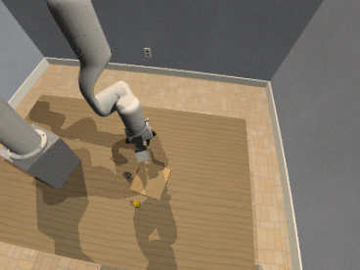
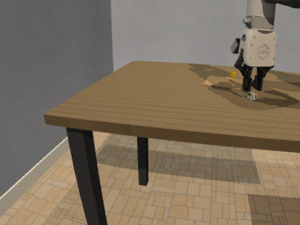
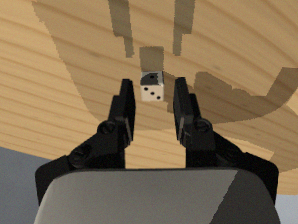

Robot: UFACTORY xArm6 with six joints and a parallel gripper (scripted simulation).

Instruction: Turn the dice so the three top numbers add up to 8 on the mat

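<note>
Right now my hand is 40 mm above the white die and 10 mm to the right of it. From my hand the other things lie so: black die (150 mm to the right, 40 mm below, 20 mm behind); then tan mat (140 mm to the right, 90 mm ahead, 40 mm below); then yellow die (250 mm to the right, 70 mm ahead, 40 mm below).
</note>
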